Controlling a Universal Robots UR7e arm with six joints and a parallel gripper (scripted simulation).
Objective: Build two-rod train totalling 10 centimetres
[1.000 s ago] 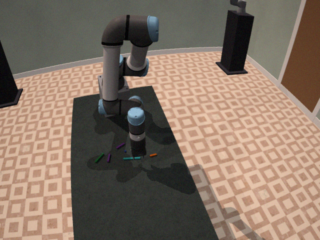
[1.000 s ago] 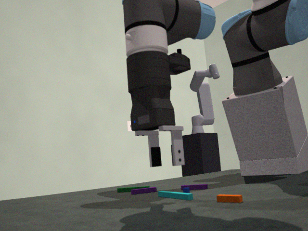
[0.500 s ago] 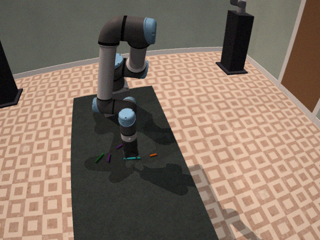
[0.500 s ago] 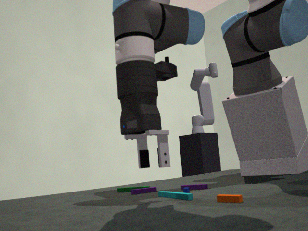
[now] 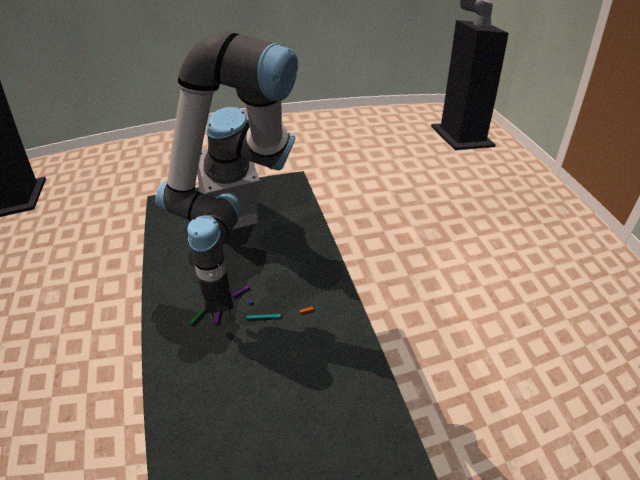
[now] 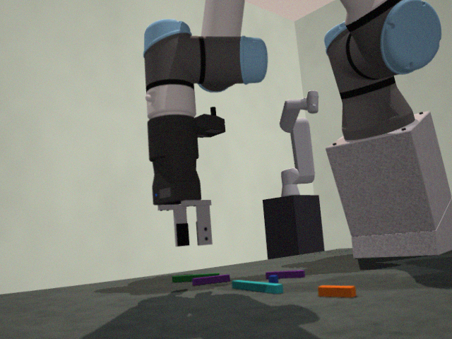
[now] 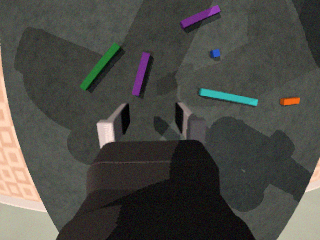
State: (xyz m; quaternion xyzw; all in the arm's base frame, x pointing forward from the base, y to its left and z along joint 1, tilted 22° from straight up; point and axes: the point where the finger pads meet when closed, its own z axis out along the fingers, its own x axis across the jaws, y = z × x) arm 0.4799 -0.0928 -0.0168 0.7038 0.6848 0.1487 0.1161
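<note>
My hand is 25 cm to the right of the orange rod and 7 cm above it. From my hand the other things lie so: purple rod: 7 cm below, 4 cm behind, 1 cm to the right; then small blue rod: 9 cm to the left, 7 cm below, 7 cm behind; then green rod: 7 cm to the right, 7 cm below, 5 cm behind.
</note>
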